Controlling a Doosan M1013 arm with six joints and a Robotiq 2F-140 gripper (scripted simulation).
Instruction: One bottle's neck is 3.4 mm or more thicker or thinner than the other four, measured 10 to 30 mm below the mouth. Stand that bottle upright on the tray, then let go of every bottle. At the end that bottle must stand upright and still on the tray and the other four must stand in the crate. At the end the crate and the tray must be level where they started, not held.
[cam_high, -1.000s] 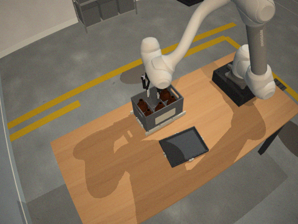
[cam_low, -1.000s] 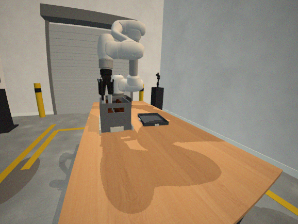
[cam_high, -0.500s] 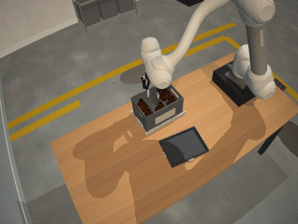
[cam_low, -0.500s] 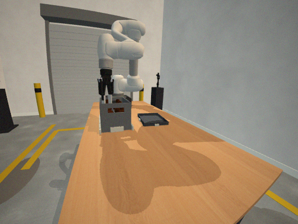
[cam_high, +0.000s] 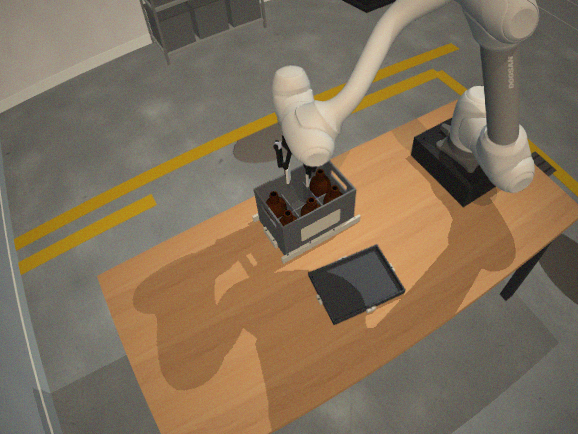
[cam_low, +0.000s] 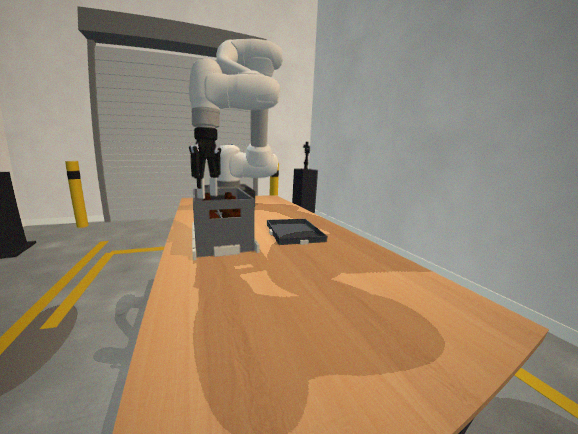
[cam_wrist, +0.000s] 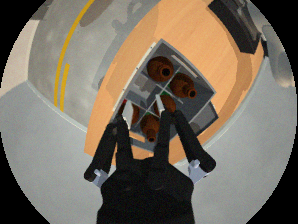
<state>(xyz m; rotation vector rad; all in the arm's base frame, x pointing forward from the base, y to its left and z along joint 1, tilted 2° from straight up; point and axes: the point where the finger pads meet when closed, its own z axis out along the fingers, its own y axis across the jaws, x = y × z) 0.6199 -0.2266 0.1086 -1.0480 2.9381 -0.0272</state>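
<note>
Now: the grey crate 1 cm ahead of my hand, 4 cm to the left of it and 11 cm below it. Also, from my hand: dark tray (4 cm ahead, 34 cm to the left, 18 cm below); glass bottle (1 cm ahead, 8 cm to the left, 11 cm below).
</note>
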